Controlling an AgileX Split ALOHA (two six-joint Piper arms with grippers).
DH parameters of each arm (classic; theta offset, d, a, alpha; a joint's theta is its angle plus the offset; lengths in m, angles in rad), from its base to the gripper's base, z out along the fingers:
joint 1: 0 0.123 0 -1.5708
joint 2: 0.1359 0 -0.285 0
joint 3: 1.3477 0 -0.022 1.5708
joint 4: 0 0.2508 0 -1.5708
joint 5: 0 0 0.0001 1.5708
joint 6: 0 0.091 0 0
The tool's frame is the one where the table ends.
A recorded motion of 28 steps. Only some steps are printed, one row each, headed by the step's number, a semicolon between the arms.
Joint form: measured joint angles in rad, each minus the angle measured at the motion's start. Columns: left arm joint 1, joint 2, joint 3, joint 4, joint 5, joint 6; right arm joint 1, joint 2, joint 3, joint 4, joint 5, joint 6.
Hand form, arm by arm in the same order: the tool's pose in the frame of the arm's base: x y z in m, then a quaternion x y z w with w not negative. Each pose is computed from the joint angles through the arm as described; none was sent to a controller.
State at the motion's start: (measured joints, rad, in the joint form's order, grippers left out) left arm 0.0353 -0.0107 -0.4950 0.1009 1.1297 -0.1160; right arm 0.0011 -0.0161 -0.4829 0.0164 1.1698 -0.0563
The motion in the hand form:
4: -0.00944 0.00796 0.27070 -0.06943 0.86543 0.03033 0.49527; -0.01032 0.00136 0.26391 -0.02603 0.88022 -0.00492 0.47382
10: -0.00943 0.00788 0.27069 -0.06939 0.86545 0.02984 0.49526; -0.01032 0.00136 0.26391 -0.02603 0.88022 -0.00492 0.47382
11: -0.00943 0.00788 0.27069 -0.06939 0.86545 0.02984 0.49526; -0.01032 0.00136 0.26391 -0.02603 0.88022 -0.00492 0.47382
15: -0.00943 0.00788 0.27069 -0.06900 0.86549 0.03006 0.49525; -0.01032 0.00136 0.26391 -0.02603 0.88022 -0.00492 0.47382
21: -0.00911 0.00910 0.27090 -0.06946 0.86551 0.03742 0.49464; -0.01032 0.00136 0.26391 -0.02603 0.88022 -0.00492 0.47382
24: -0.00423 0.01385 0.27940 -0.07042 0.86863 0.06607 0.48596; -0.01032 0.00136 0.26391 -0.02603 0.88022 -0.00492 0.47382
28: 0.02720 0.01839 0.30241 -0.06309 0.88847 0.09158 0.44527; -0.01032 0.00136 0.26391 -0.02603 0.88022 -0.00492 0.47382
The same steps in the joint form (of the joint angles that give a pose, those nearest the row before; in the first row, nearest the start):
4: 0.0001 0.0000 0.0000 0.0000 0.0000 0.0001; 0.0000 0.0000 0.0000 0.0000 0.0000 0.0000
10: 0.0000 0.0000 0.0000 -0.0010 0.0000 0.0001; 0.0000 0.0000 0.0000 0.0000 0.0000 0.0000
11: 0.0000 0.0000 0.0000 -0.0010 0.0000 0.0001; 0.0000 0.0000 0.0000 0.0000 0.0000 0.0000
15: 0.0000 0.0000 0.0000 -0.0010 0.0000 0.0009; 0.0000 0.0000 0.0000 0.0000 0.0000 0.0000
21: -0.0001 0.0026 0.0000 0.0138 -0.0010 0.0009; 0.0000 0.0000 0.0000 0.0000 0.0000 0.0000
24: 0.0000 0.0548 -0.0260 0.0704 -0.0069 0.0009; 0.0000 0.0000 0.0000 0.0000 0.0000 0.0000
28: -0.0001 0.2690 -0.1010 0.1183 -0.0539 0.0008; 0.0000 0.0000 0.0000 0.0000 0.0000 0.0000

